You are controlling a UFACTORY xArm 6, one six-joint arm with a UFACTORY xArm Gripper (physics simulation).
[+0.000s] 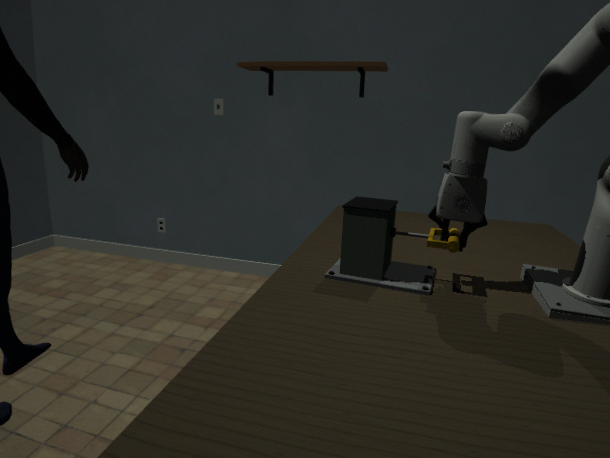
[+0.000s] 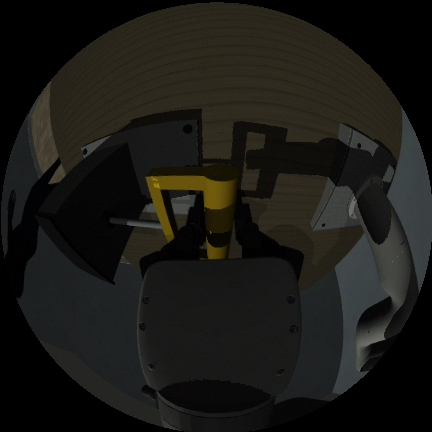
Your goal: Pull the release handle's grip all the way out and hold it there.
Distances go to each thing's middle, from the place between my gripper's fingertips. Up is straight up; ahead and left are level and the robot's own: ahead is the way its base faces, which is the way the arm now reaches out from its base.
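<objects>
I am looking at the grey base plate [image 2: 169,143], which sits 10 mm to the right of my hand, 150 mm ahead of it and 80 mm below it.
</objects>
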